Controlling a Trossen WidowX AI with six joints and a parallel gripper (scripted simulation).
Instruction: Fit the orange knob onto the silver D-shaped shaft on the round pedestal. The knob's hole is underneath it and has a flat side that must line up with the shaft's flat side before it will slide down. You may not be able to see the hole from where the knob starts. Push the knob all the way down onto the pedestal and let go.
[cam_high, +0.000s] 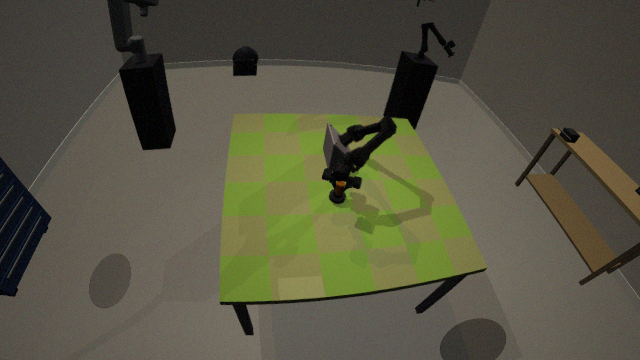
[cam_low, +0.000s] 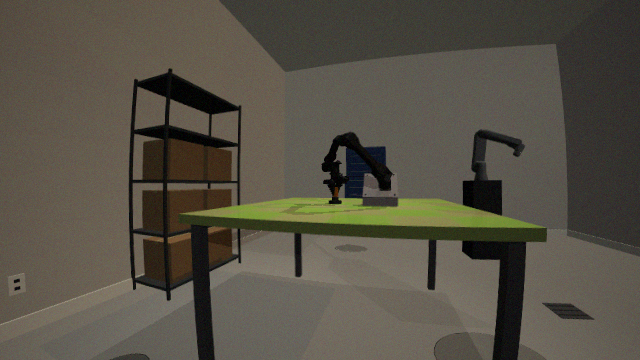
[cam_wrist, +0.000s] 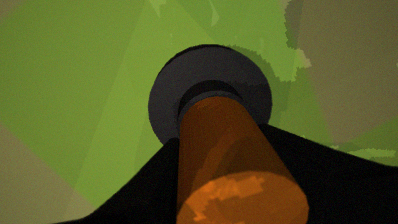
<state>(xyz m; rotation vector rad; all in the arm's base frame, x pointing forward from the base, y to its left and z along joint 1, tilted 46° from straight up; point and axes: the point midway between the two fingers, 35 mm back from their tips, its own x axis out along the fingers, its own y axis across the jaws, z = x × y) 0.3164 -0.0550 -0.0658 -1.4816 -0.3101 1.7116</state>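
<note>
My gripper tip is now 3 cm below the orange knob. Also, from my gripper tip: round pedestal: 3 cm below.
</note>
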